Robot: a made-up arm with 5 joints.
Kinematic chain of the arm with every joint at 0, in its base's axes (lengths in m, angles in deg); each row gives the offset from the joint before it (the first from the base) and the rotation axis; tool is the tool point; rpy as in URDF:
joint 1: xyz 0.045 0 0.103 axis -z
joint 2: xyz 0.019 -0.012 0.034 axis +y
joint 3: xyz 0.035 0 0.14 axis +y
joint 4: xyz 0.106 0 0.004 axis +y
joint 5: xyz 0.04 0.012 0 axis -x
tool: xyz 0 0 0 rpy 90 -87.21 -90
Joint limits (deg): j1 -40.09..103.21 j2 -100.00..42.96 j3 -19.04..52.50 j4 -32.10..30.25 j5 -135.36..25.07
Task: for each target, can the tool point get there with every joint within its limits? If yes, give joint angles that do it. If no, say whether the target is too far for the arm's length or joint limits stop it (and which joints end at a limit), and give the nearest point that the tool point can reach.
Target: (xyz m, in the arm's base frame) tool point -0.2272 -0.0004 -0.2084
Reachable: no: too far | nearest point 0.0164 -0.1219 0.0707 | short by 0.390 m
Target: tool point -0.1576 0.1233 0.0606
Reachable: no: joint limits stop it (at a limit: joint 2, joint 3, joint 4) | nearest point -0.1386 0.1117 0.2572 | short by 0.198 m
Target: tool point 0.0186 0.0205 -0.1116
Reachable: no: joint limits stop it (at a limit: joint 1, joint 2, joint 3) | nearest point 0.1310 0.0724 0.0760 | short by 0.225 m
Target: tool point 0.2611 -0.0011 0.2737
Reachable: yes | joints 0.29 7.51 -0.64 -23.08 -78.25
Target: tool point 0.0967 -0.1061 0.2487
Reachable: yes | joints 64.03 -32.09 45.83 -7.64 -117.49
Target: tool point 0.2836 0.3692 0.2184
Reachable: no: too far | nearest point 0.2567 0.1782 0.1893 | short by 0.195 m
